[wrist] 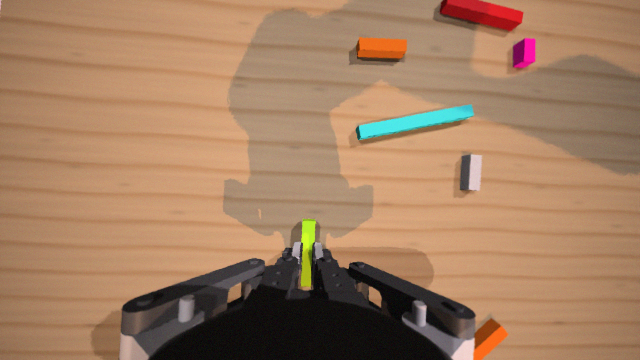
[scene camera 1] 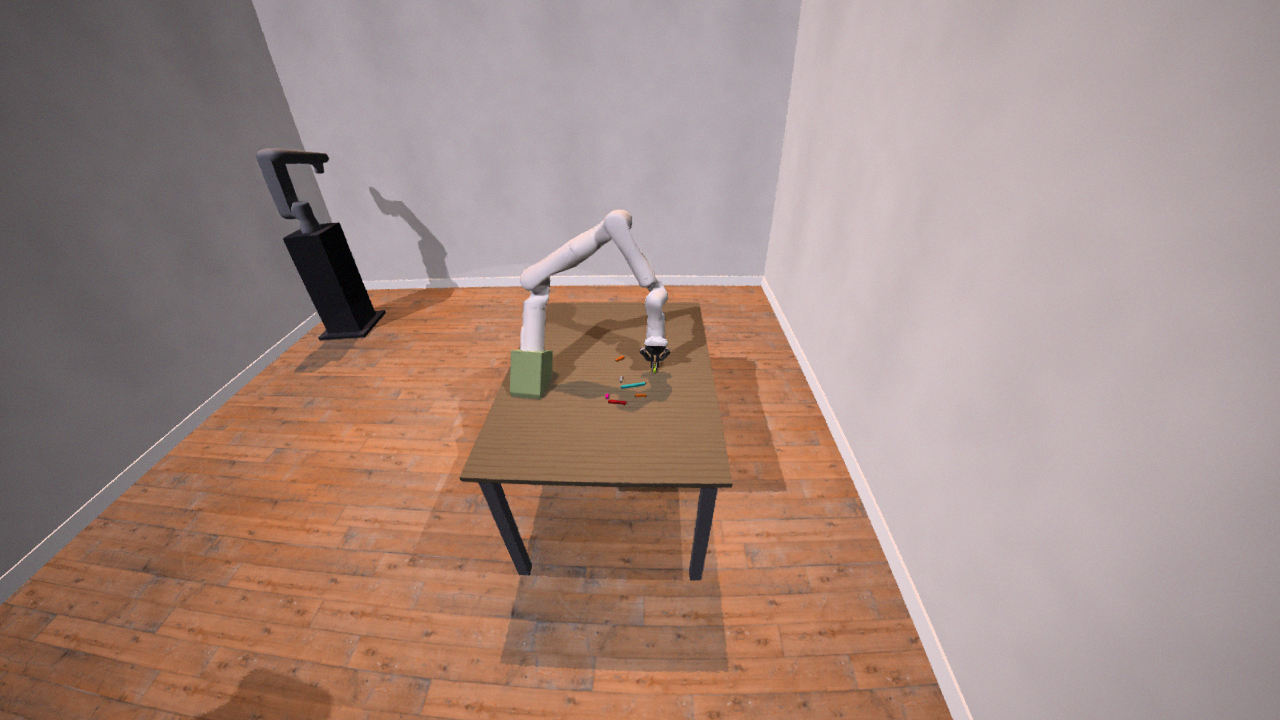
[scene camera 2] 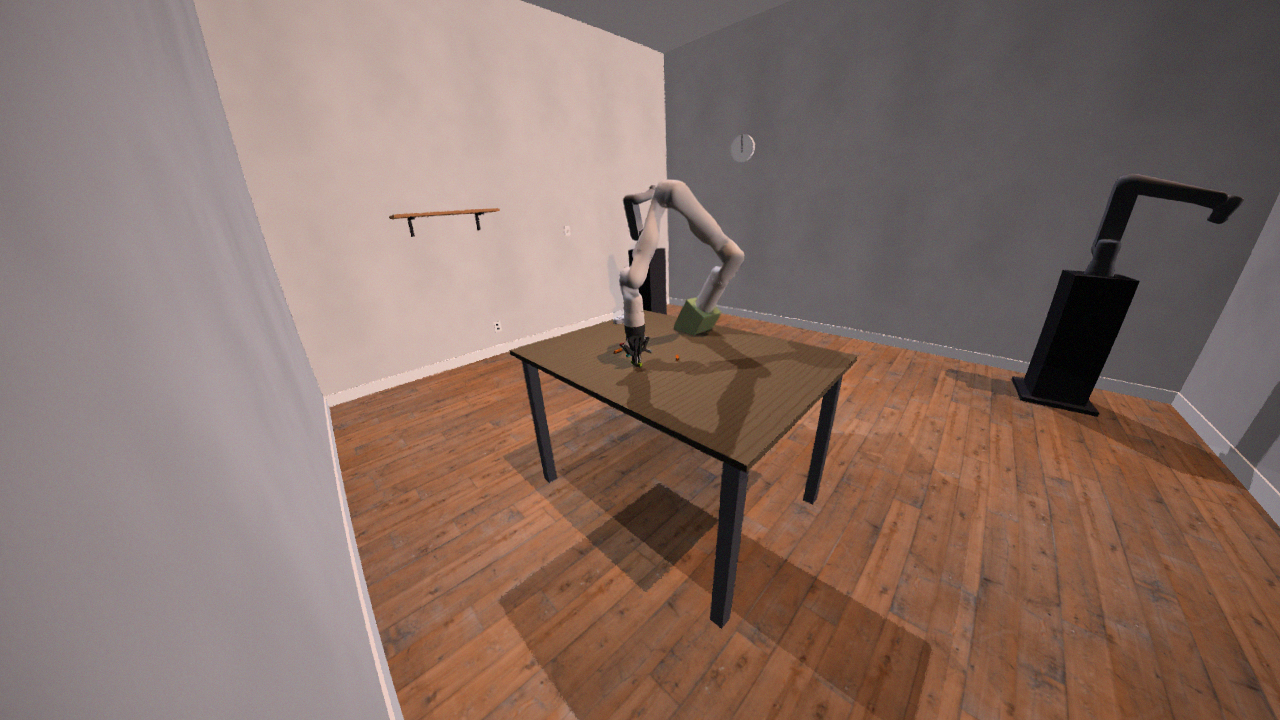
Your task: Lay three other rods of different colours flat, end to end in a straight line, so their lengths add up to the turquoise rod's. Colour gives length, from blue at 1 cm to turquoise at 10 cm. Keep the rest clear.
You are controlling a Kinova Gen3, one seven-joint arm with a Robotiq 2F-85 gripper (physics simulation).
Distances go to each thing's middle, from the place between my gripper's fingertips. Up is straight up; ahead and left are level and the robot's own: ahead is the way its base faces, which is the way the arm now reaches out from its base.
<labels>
Now: the turquoise rod (wrist: 433,118) 100 mm behind my hand and 100 mm to the right of it.
</labels>
